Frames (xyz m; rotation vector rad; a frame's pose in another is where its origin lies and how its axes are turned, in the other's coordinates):
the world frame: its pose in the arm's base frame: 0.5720 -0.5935 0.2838 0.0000 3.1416 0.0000
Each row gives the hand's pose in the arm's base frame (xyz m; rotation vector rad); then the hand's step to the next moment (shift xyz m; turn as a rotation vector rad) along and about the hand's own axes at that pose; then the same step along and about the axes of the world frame.
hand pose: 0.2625 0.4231 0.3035 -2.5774 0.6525 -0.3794
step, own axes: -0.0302 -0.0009 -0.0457 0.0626 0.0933 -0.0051
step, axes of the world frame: 0.0420 -0.0004 -0.0352 -0.0159 -0.1067 0.0317
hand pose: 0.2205 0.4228 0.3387 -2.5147 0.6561 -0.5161
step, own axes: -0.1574 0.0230 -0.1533 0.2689 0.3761 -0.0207
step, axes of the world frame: 0.2073 0.0116 -0.0754 -0.0774 -0.4391 0.1239
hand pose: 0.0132 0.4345 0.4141 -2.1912 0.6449 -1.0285
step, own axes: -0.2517 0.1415 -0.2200 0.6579 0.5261 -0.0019
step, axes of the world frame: 0.3442 -0.0056 0.1151 -0.2923 -0.7886 0.0473
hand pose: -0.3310 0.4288 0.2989 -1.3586 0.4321 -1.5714
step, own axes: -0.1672 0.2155 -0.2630 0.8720 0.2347 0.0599
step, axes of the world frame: 0.1594 -0.0435 0.3410 -0.2434 -0.8126 -0.3154
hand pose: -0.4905 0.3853 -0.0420 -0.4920 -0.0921 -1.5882
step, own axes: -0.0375 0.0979 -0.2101 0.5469 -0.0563 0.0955
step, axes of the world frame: -0.0414 -0.0479 0.2261 0.0296 -0.4708 -0.2981
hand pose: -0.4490 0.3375 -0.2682 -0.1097 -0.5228 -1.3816
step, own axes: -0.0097 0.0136 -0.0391 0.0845 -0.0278 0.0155
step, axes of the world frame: -0.0233 -0.0031 0.0354 0.0230 -0.0763 -0.0424
